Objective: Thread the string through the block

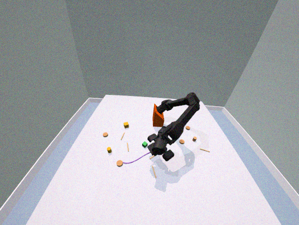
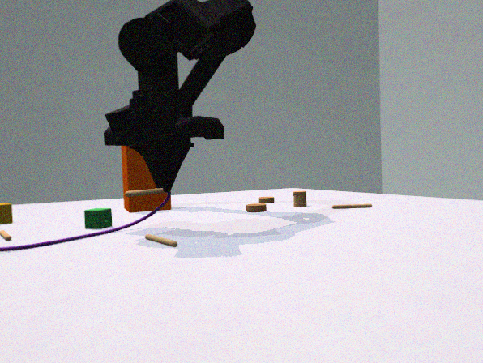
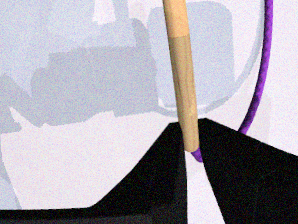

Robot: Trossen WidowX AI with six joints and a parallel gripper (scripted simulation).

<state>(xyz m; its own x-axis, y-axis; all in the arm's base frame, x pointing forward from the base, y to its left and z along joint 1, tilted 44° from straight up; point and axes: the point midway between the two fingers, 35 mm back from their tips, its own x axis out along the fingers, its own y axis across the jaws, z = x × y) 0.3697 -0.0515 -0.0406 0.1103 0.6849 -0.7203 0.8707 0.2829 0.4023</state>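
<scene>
The thin wooden stick is 10 mm ahead of my gripper tip and 10 mm to the right of it. From my gripper tip the other things lie so: green block (100 mm behind, 80 mm to the right, 40 mm below); then loose stick (110 mm ahead, 40 mm to the right, 50 mm below); then round wooden button (30 mm ahead, 250 mm to the right, 50 mm below).
</scene>
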